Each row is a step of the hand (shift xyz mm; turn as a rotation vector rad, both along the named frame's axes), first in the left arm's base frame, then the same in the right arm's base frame.
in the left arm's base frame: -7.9 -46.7 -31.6 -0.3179 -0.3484 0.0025
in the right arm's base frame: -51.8 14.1 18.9 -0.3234 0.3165 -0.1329
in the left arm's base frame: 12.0 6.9 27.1 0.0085 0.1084 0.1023
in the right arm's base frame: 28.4 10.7 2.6 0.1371 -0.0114 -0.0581
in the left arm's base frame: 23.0 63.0 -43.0 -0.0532 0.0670 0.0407
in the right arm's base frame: 13.3 -78.5 1.6 0.0439 -0.0101 -0.0833
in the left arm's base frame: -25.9 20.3 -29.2 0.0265 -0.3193 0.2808
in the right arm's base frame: -20.8 -28.7 -26.1 0.0380 0.4107 0.1068
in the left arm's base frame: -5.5 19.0 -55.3 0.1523 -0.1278 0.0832
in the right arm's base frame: -31.8 -49.3 -2.5 0.0536 0.1160 0.1735
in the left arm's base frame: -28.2 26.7 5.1 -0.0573 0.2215 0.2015
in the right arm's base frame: 6.5 -10.0 -37.3 0.2433 -0.0130 -0.1833
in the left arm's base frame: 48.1 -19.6 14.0 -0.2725 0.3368 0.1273
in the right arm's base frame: 19.5 13.6 48.3 0.1629 -0.1012 -0.4088
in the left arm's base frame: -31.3 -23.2 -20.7 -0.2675 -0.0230 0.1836
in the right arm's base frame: -40.8 9.2 -13.9 0.0075 0.1934 -0.2614
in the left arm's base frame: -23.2 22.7 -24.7 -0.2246 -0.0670 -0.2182
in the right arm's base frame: -15.1 -28.0 -25.5 -0.2886 -0.0514 -0.1289
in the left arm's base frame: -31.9 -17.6 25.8 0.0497 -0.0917 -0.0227
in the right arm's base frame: -4.5 36.3 -25.6 -0.0460 0.0405 0.0874
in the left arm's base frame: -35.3 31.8 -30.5 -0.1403 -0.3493 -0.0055
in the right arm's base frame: -19.3 -35.9 -39.0 -0.2552 0.2756 0.0261
